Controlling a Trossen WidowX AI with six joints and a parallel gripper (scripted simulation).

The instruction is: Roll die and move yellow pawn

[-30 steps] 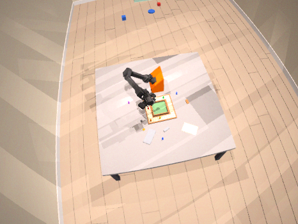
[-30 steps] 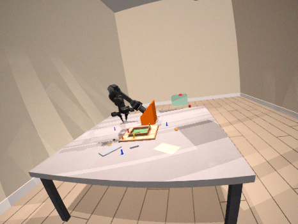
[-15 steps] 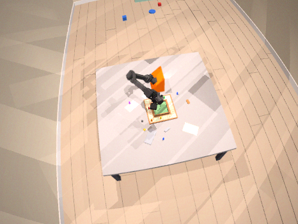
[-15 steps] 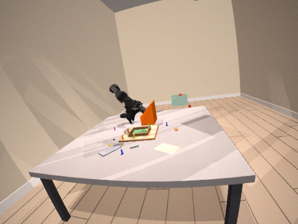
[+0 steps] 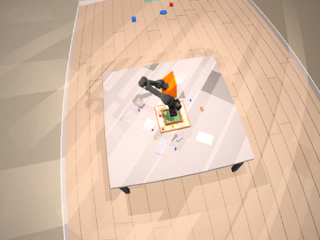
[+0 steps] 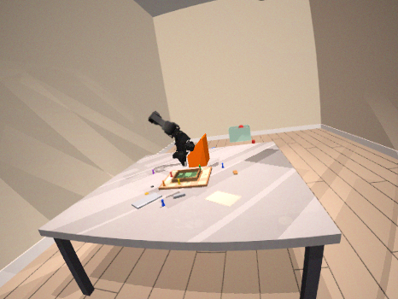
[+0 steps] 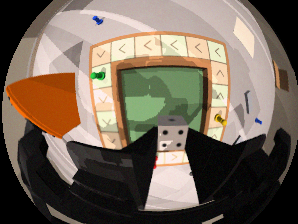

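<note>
Now: the yellow pawn 11 cm ahead of my gripper tip, 6 cm below it and 1 cm to the right of it. The rest, counted from my gripper tip: grey die (right at my gripper tip); red pawn (11 cm to the right, 6 cm below, 2 cm behind); green tray (8 cm below).
</note>
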